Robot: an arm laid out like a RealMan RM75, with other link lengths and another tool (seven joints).
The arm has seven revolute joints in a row. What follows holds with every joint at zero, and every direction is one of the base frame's.
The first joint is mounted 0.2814 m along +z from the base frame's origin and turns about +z.
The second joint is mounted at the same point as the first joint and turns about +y.
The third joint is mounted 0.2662 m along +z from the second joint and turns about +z.
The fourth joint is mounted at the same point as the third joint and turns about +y.
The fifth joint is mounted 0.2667 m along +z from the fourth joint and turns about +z.
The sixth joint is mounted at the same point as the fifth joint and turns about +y.
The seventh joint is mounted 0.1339 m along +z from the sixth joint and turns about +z.
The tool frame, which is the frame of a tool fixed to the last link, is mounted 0.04 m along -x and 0.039 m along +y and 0.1 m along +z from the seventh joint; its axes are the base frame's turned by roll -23.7, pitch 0 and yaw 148.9 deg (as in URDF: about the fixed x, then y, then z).
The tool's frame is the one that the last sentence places.
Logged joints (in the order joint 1, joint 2, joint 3, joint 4, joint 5, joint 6, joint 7), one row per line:
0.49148 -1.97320 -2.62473 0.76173 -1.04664 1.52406 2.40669
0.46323 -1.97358 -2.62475 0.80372 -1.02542 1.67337 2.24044
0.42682 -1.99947 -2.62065 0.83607 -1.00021 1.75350 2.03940
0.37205 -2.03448 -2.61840 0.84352 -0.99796 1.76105 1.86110
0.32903 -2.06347 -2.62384 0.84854 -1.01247 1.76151 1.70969
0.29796 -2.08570 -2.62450 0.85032 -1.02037 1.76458 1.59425
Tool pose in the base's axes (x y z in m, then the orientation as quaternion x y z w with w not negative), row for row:
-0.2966 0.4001 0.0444 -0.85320 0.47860 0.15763 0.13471
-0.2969 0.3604 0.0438 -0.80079 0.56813 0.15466 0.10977
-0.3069 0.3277 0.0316 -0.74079 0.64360 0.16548 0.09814
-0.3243 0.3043 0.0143 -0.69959 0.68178 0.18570 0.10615
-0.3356 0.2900 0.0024 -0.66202 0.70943 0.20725 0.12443
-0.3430 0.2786 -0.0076 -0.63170 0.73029 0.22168 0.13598
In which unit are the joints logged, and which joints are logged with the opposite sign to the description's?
The joints are logged in radians. Opposite sign: joint 1, joint 4, joint 7.
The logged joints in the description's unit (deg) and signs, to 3 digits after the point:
-28.160 -113.056 -150.386 -43.644 -59.968 87.322 -137.893
-26.541 -113.078 -150.387 -46.050 -58.752 95.877 -128.368
-24.455 -114.561 -150.152 -47.903 -57.308 100.468 -116.849
-21.317 -116.567 -150.023 -48.330 -57.179 100.901 -106.633
-18.852 -118.228 -150.335 -48.618 -58.010 100.927 -97.958
-17.072 -119.502 -150.373 -48.720 -58.463 101.103 -91.344

